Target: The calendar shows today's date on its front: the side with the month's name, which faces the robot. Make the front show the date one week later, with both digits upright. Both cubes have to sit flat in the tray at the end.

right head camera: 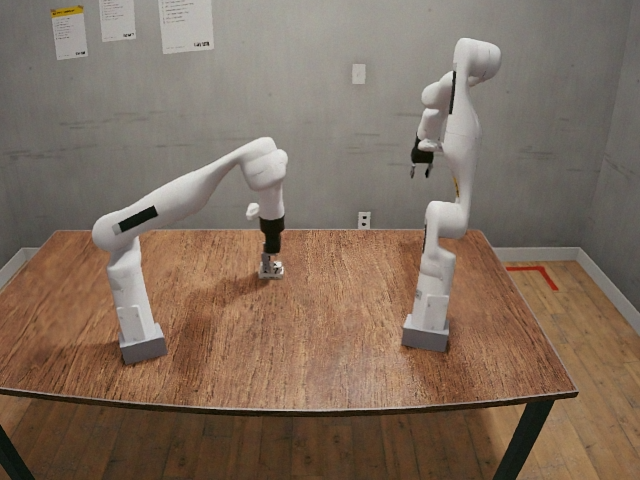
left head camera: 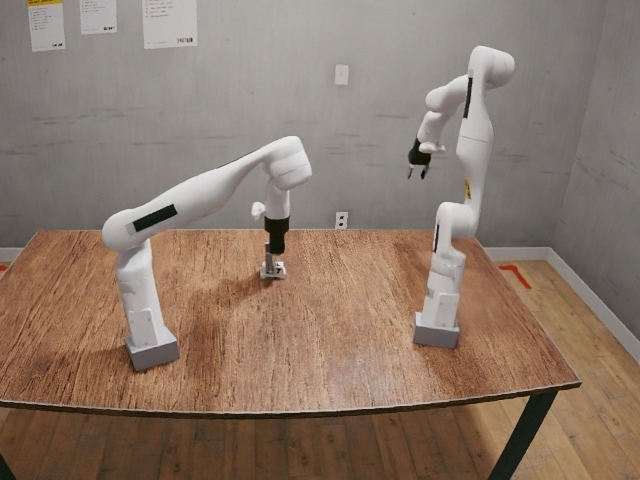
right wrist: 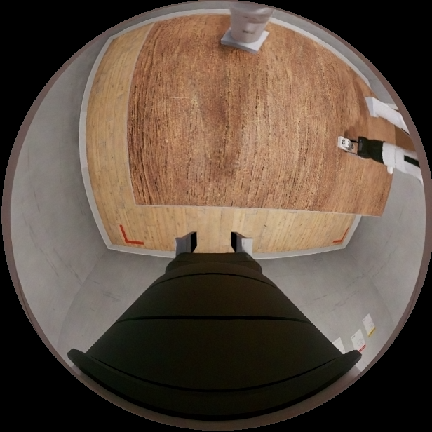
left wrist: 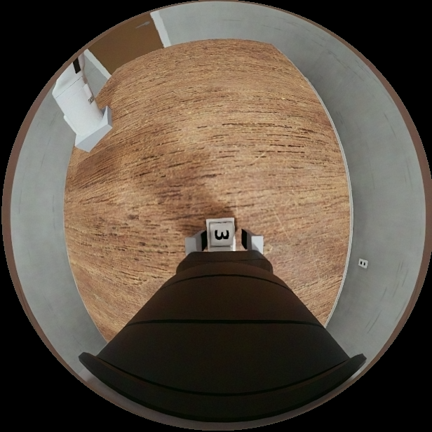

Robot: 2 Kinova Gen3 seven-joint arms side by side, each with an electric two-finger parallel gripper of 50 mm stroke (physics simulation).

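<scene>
The white calendar tray stands on the table left of the middle. The right cube sits in it, with an upright 7 on its front and a 3 on top; in the right wrist view its side shows an 8. The left cube is mostly hidden by my left gripper, and its front digit cannot be read. My left gripper points down, open, its fingers low at the tray, in front of and behind the left cube's place. My right gripper is open and empty, high up.
The wooden table carries both arm bases: the left base and the right base. A grey wall stands behind the table. The right arm is raised high on the right.
</scene>
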